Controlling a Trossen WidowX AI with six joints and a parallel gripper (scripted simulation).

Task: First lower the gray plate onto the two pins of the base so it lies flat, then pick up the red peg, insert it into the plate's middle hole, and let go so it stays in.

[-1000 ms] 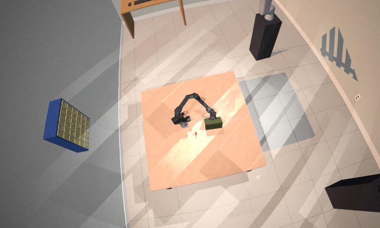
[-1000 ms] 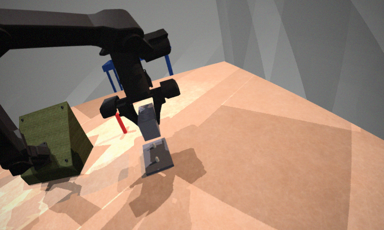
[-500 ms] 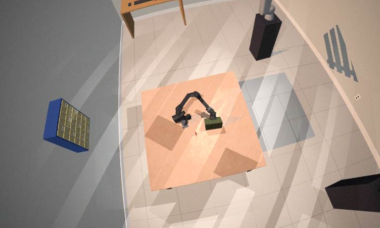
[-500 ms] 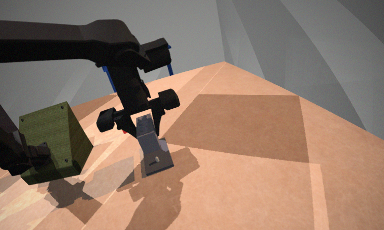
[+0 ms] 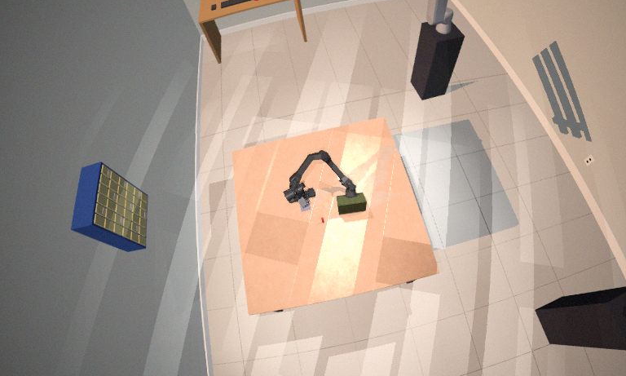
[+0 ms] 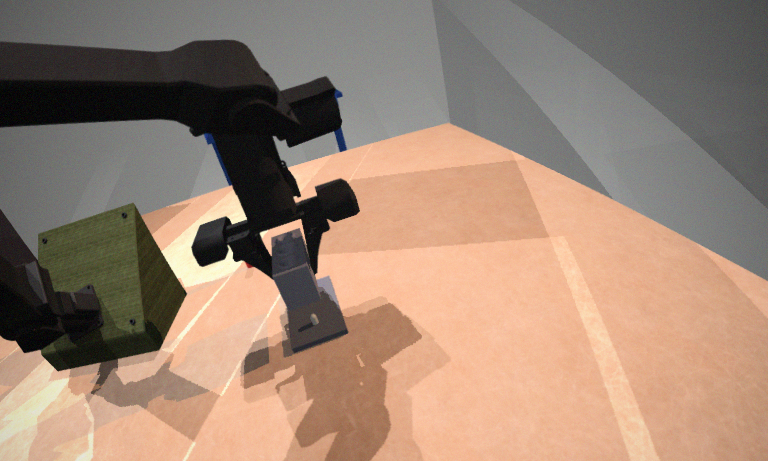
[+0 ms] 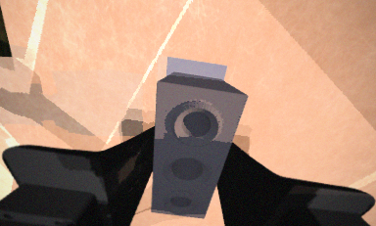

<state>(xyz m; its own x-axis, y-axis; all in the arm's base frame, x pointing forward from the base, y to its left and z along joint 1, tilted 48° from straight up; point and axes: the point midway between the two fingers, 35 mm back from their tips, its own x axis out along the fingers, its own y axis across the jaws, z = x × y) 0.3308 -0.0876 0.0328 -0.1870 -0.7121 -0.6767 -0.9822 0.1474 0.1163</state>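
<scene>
My gripper tip is 5 cm above the gray base. The rest, counted from my gripper tip: gray plate (3 cm above); then red peg (9 cm behind, 18 cm to the left, 2 cm below).
</scene>
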